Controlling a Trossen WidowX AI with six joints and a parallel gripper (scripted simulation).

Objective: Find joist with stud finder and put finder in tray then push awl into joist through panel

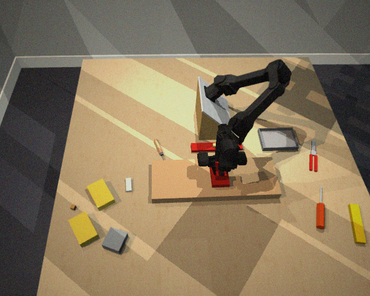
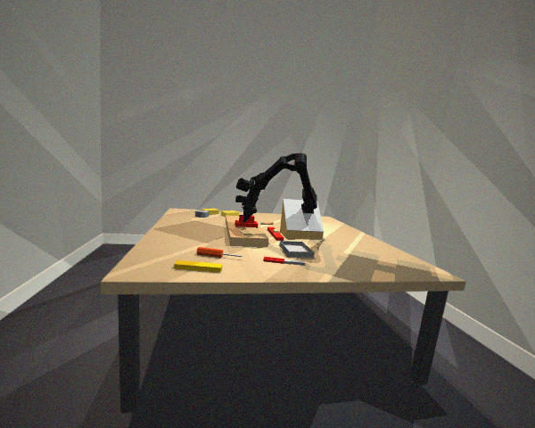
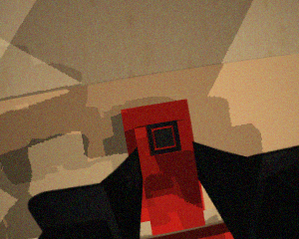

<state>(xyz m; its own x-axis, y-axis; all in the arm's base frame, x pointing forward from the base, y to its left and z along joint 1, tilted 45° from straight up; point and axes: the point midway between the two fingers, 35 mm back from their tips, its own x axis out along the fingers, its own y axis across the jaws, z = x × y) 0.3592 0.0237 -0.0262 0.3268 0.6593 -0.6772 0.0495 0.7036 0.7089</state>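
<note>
Now: gripper tip 200 mm past the grey tray, 310 mm to the right of it and 50 mm above it. From my gripper tip the other things lie so: red stud finder 20 mm above; square indicator 10 mm ahead, 30 mm above; red level 180 mm behind, 20 mm to the left, 50 mm below.
</note>
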